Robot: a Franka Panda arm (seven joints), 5 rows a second.
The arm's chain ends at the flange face. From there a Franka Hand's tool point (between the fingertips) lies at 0.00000 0.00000 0.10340 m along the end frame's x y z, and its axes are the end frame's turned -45 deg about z.
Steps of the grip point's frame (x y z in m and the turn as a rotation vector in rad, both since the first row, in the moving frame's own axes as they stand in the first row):
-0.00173, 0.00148, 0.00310, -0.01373, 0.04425, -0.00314
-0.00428, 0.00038, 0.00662, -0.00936, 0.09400, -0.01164
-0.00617, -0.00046, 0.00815, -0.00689, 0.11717, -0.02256
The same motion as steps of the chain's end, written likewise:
-0.00441, 0.00451, 0.00321, 0.02158, 0.04100, -0.00314
-0.01027, 0.00952, 0.00708, 0.05985, 0.07309, -0.01164
-0.01365, 0.01218, 0.00886, 0.07798, 0.08772, -0.02256

